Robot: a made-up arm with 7 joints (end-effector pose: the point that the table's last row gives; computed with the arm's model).
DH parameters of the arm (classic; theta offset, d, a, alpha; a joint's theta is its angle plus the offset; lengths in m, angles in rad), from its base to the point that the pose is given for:
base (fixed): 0 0 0 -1.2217
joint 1: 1.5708 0 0 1.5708
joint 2: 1.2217 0 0 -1.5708
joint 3: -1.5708 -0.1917 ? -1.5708
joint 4: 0 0 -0.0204 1.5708
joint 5: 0 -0.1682 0 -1.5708
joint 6: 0 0 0 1.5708
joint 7: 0 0 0 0
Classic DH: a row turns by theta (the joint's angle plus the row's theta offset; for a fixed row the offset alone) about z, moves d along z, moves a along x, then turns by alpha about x.
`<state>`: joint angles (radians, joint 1 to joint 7).
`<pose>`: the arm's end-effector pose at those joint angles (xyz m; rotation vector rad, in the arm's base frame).
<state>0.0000 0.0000 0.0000 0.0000 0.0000 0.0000 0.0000</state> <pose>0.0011 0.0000 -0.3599 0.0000 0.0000 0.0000</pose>
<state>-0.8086 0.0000 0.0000 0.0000 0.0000 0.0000 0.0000</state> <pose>0.2454 -0.0361 -0.2608 0.0000 -0.7598 -0.2766</pose>
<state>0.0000 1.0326 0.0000 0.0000 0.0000 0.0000 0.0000</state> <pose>0.0011 0.3090 -0.1845 1.0326 0.0000 0.0000</pose>
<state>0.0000 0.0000 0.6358 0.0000 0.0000 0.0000 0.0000</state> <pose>0.0009 0.0007 -0.3599 0.0000 0.0000 0.6358</pose>
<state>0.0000 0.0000 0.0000 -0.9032 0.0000 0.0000 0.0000</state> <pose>0.1410 0.0000 -0.3119 0.0000 -0.9032 0.0000</pose>
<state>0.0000 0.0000 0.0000 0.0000 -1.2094 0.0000 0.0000</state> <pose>0.0011 0.0000 -0.3599 0.0000 0.0000 -1.2094</pose>
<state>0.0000 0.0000 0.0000 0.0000 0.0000 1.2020 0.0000</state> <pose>0.0011 0.0000 -0.3599 0.0000 1.2020 0.0000</pose>
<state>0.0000 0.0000 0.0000 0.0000 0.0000 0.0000 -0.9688</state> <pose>0.0011 0.0000 -0.3599 0.0000 0.0000 -0.9688</pose>
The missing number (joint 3, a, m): 0.0215
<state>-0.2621 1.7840 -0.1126 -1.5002 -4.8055 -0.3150 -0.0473</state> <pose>0.1936 0.2062 0.0738 0.2855 -2.0146 -0.3035</pose>
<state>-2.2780 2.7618 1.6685 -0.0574 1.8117 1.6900 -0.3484</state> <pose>-0.2093 0.2800 -0.0900 0.3664 2.2038 0.9532</pose>
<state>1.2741 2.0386 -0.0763 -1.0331 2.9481 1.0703 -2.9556</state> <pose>0.0675 0.3253 -0.0322 -0.1265 -0.0872 -1.6872</pose>
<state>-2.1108 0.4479 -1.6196 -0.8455 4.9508 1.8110 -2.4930</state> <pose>0.2865 -0.1516 0.1195 1.8968 1.9527 0.5271</pose>
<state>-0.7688 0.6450 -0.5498 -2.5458 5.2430 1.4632 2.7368</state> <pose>0.1379 -0.0518 0.0027 -1.9266 -1.8693 1.0511</pose>
